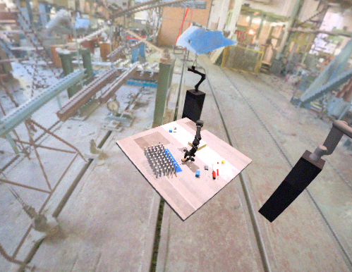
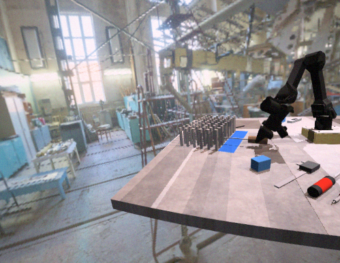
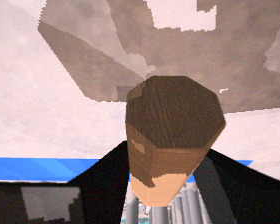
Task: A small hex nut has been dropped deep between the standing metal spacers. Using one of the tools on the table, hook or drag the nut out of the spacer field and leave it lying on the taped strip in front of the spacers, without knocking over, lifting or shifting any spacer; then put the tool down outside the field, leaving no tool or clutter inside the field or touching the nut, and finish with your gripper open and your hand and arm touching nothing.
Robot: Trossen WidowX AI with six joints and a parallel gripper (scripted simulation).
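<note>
My gripper tip is 11 cm to the left of the blue taped strip, 11 cm short of it and 3 cm above it.
</note>
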